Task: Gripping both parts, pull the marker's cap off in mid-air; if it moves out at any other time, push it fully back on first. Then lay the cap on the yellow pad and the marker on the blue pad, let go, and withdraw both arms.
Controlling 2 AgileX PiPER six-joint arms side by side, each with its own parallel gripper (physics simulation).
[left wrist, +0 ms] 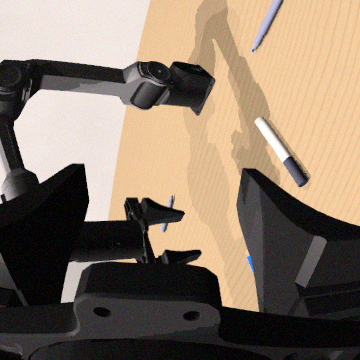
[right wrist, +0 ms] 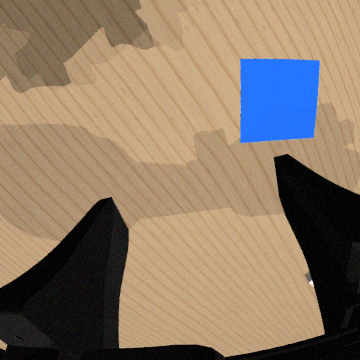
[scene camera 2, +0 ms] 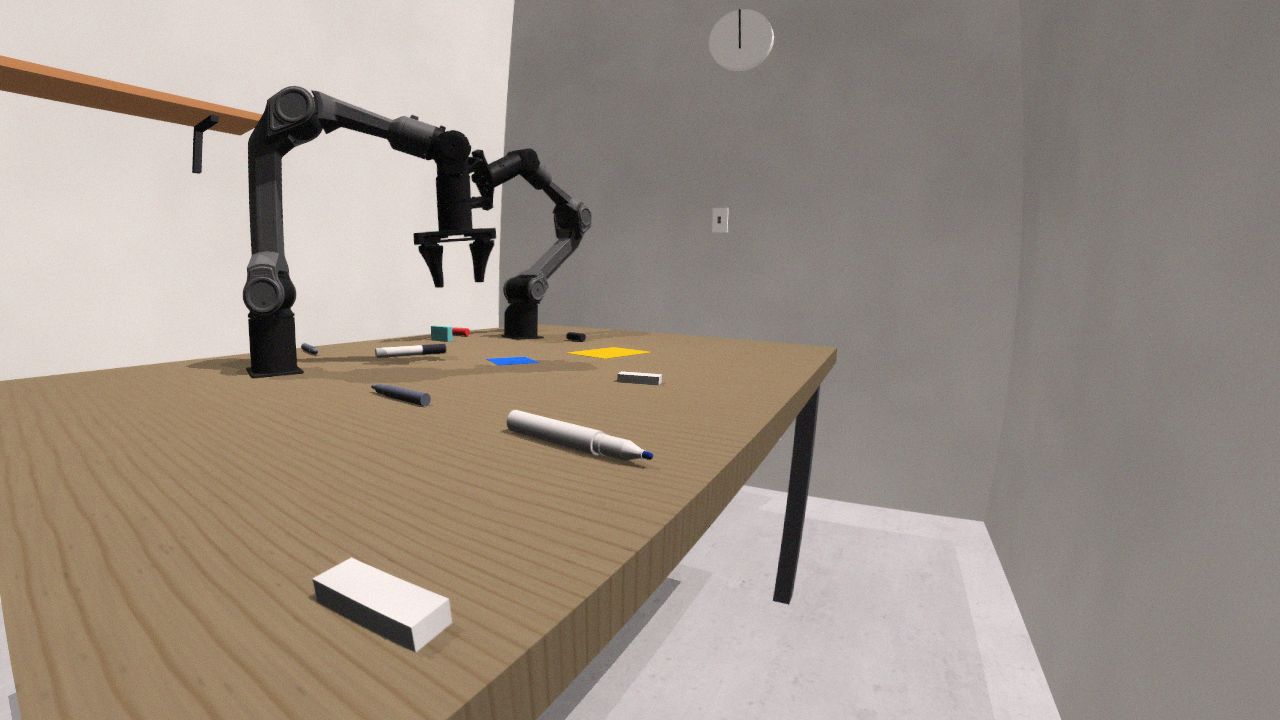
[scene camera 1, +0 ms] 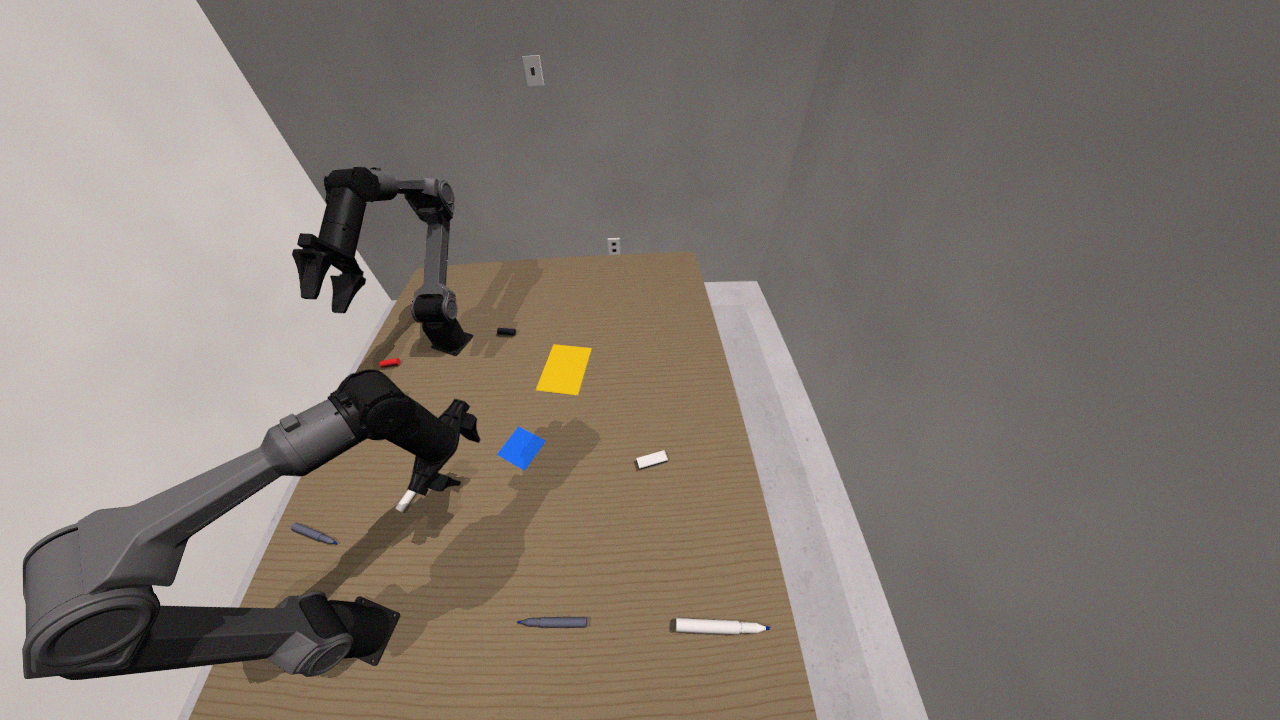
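Observation:
The white marker [scene camera 1: 405, 500] [scene camera 2: 398, 351] [left wrist: 272, 137] lies on the table with its dark cap [scene camera 2: 433, 349] [left wrist: 296, 172] on; in scene camera 1 the right gripper hides most of it. The blue pad [scene camera 1: 520, 447] [scene camera 2: 512, 360] [right wrist: 280, 100] and the yellow pad [scene camera 1: 563, 368] [scene camera 2: 609, 352] lie flat, with nothing on them. My left gripper [scene camera 1: 324, 302] [left wrist: 162, 184] is open and empty, high up; it is partly hidden in scene camera 2. My right gripper [scene camera 1: 467, 461] [scene camera 2: 459, 282] [left wrist: 189, 234] [right wrist: 195, 196] is open and empty, pointing down above the table.
A white pen with a blue tip [scene camera 1: 716, 625] [scene camera 2: 559, 432], grey pens [scene camera 1: 313, 533] [scene camera 1: 554, 621], white blocks [scene camera 1: 651, 459] [scene camera 2: 382, 601], a black cylinder [scene camera 1: 506, 331] [scene camera 2: 575, 336], a red piece [scene camera 1: 389, 362] [scene camera 2: 460, 331] and a teal block [scene camera 2: 441, 333] stand or lie on the table.

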